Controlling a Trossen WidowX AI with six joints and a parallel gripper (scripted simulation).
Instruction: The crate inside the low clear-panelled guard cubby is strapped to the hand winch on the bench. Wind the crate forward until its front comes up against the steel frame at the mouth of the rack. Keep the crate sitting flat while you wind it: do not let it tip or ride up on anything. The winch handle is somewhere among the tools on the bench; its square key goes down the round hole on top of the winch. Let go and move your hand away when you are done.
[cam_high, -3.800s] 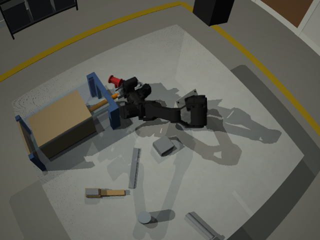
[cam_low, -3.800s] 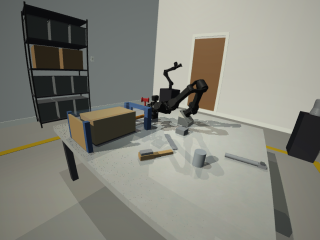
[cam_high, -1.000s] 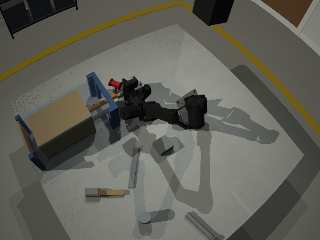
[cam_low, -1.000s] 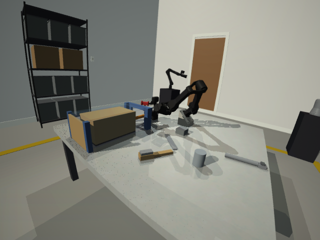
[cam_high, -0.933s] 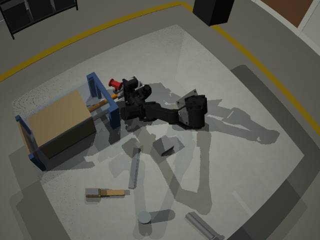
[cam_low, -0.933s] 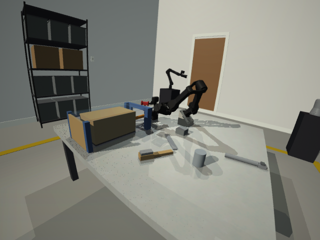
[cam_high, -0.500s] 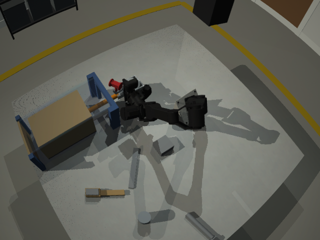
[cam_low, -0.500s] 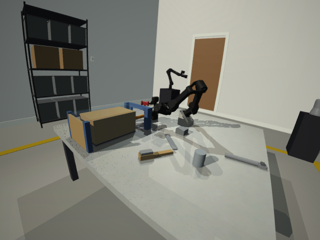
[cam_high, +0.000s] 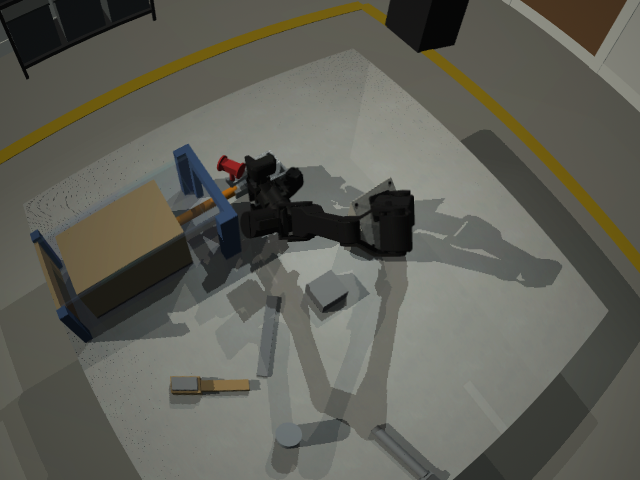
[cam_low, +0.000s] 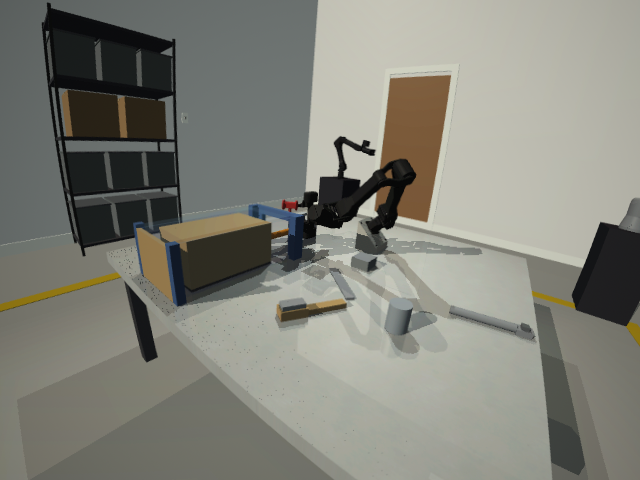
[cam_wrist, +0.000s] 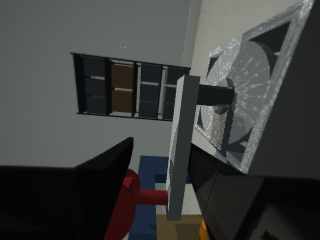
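My gripper tip is now 10 mm to the right of the winch handle, 10 mm short of it and 10 mm above it. Round my gripper tip: red knob: 50 mm ahead, 20 mm to the left, 20 mm above; then grey winch: 110 mm below, 60 mm behind, 10 mm to the right; then blue frame: 110 mm ahead, 30 mm below, 10 mm to the left.
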